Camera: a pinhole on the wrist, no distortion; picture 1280 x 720 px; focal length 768.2 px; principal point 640.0 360.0 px. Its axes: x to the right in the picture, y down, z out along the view. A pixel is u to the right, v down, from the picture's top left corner.
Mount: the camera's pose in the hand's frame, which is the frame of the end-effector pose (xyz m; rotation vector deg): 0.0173 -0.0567 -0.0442 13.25 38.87 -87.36
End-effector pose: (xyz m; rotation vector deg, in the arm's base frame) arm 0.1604 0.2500 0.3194 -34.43 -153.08 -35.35
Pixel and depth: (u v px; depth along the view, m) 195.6 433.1 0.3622
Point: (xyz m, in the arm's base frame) -0.0927 0.4081 0.0641
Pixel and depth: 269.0 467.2 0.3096
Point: -0.0763 0.3507 0.1178
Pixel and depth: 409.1 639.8 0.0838
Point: 0.0566 0.2218 0.2976
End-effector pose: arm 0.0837 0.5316 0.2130 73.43 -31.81 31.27
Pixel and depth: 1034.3 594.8 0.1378
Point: 0.2712 0.4843 0.1370
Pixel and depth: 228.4 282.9 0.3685
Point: 0.1881 0.1616 0.2796
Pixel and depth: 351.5 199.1 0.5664
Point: 0.2197 -0.0440 0.2268
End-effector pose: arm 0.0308 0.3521 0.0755 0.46 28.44 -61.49
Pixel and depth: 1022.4 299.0 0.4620
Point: -0.2800 -0.0127 0.3469
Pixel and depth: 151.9 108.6 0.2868
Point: 0.1012 0.2291 0.3576
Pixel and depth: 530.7 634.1 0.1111
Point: -0.0054 0.2205 0.1028
